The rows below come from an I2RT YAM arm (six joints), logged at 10 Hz.
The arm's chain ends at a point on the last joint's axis. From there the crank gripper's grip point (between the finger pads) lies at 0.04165 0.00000 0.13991 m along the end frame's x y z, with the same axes.
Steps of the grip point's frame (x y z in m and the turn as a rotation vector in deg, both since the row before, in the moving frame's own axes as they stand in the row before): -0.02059 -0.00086 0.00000 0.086 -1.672 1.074; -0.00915 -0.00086 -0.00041 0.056 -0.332 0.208; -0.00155 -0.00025 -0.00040 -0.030 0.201 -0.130; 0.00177 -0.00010 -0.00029 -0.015 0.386 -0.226; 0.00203 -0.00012 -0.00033 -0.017 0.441 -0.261
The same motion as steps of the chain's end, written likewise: -0.01648 -0.00139 -0.00116 0.086 -1.672 1.074; -0.00834 -0.00087 -0.00065 0.056 -0.332 0.208; -0.00204 -0.00023 -0.00025 -0.030 0.201 -0.130; 0.00083 0.00003 -0.00001 -0.015 0.386 -0.226; 0.00095 0.00003 -0.00001 -0.017 0.441 -0.261
